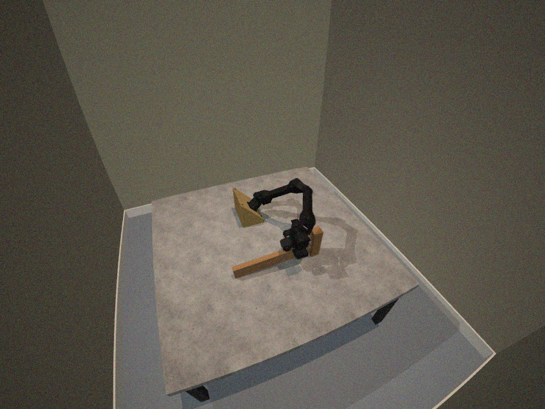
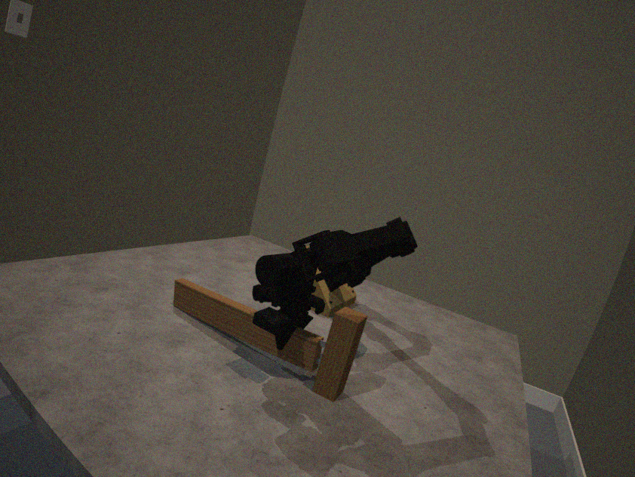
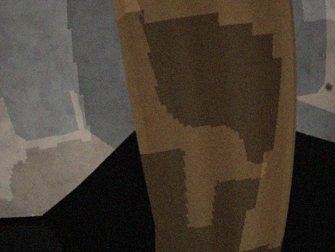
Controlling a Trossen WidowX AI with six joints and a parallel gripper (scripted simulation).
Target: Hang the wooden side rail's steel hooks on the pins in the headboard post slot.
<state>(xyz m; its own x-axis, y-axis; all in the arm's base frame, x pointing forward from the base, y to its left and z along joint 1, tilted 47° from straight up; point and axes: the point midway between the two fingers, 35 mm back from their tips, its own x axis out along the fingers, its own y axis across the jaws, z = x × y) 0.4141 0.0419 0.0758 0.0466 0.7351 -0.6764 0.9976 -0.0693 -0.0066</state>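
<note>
The headboard post lies 1 cm ahead of my gripper tip, 12 cm to the left of it and 4 cm above it.
</note>
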